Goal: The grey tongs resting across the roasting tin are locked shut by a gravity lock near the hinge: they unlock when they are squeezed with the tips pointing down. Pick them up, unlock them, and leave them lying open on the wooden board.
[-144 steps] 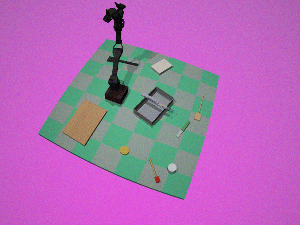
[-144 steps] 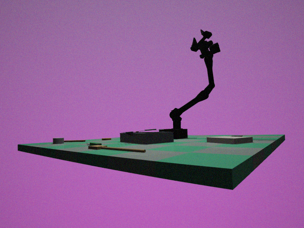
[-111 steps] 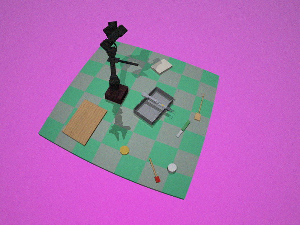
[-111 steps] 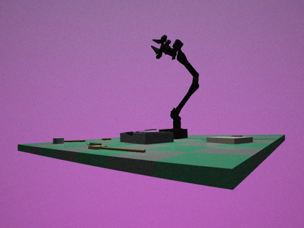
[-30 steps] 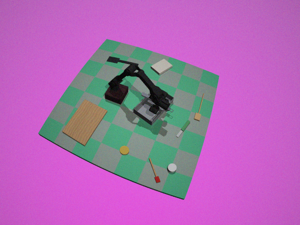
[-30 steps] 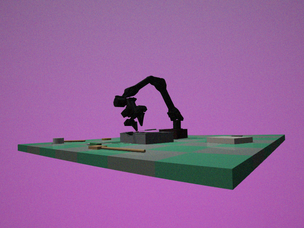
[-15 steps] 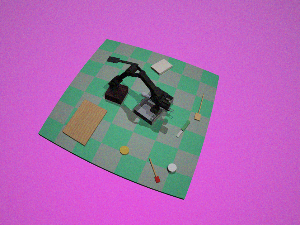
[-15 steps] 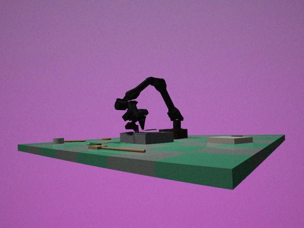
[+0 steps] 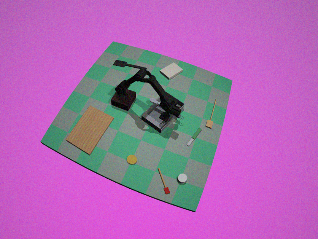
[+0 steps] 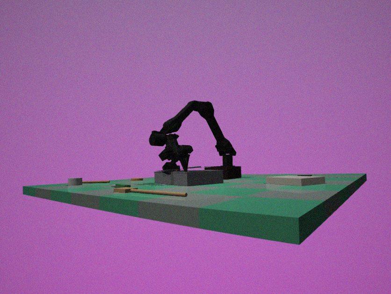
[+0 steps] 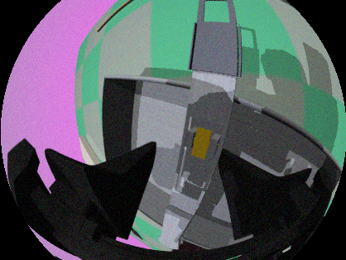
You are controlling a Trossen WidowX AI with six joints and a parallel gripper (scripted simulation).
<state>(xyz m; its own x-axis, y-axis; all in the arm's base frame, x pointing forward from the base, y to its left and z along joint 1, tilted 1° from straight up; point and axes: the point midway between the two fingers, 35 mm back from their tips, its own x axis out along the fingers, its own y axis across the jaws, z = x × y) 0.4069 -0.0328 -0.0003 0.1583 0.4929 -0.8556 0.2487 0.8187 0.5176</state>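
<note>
The roasting tin is 5 cm behind my gripper tip, 2 cm to the right of it and 1 cm below it. Also, from my gripper tip: cream slab 10 cm behind, 45 cm to the left, 3 cm below; then green-handled knife 22 cm ahead, 16 cm to the right, 3 cm below; then yellow disc 16 cm behind, 46 cm to the right, 3 cm below.
</note>
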